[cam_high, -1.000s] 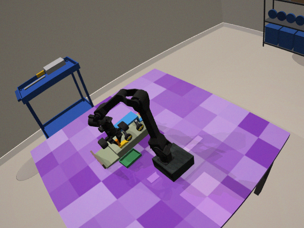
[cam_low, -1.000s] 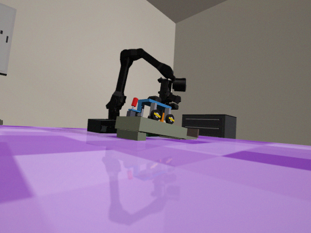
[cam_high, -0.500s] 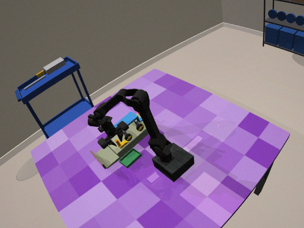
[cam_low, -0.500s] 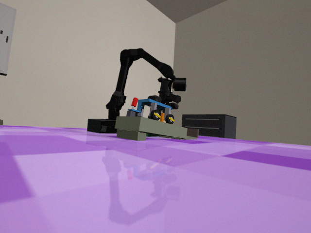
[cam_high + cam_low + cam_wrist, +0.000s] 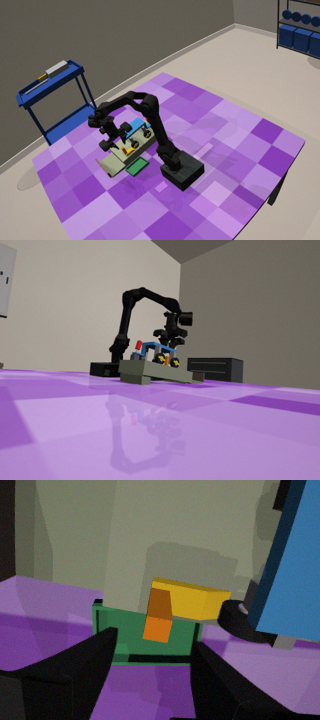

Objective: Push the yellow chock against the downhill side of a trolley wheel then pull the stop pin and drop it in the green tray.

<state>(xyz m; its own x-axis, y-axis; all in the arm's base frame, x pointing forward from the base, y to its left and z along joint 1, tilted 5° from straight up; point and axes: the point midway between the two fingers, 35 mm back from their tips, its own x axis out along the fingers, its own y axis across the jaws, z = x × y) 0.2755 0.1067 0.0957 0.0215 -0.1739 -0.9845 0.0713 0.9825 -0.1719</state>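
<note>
The yellow chock lies 3 cm to the right of my gripper tip and 5 cm below it. Round my gripper tip: brown lip: 6 cm ahead, 14 cm to the left, 10 cm below; green tray: 7 cm behind, 1 cm to the right, 14 cm below; blue trolley: 5 cm ahead, 12 cm to the right, 3 cm below.
</note>
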